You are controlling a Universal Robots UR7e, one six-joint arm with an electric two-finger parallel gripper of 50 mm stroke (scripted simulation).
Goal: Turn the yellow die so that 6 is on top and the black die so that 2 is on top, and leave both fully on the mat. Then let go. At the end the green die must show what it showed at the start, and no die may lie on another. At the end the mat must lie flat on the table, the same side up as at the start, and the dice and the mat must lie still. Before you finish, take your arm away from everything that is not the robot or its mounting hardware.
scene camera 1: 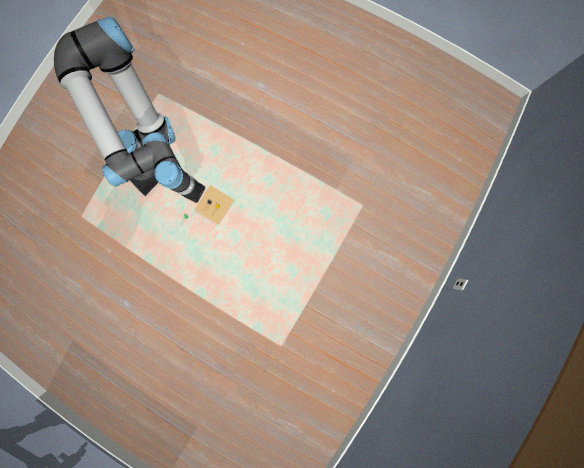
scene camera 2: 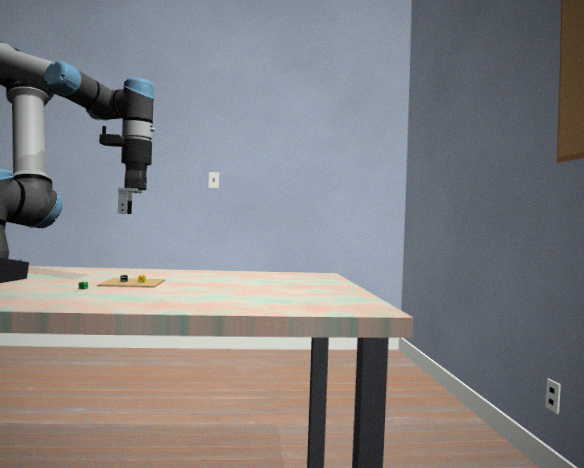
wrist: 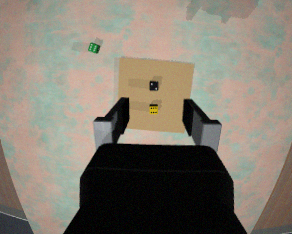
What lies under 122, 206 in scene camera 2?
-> The gripper.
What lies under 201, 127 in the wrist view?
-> The gripper.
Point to a tan mat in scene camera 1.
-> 211, 212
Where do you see a tan mat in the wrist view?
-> At 175, 79
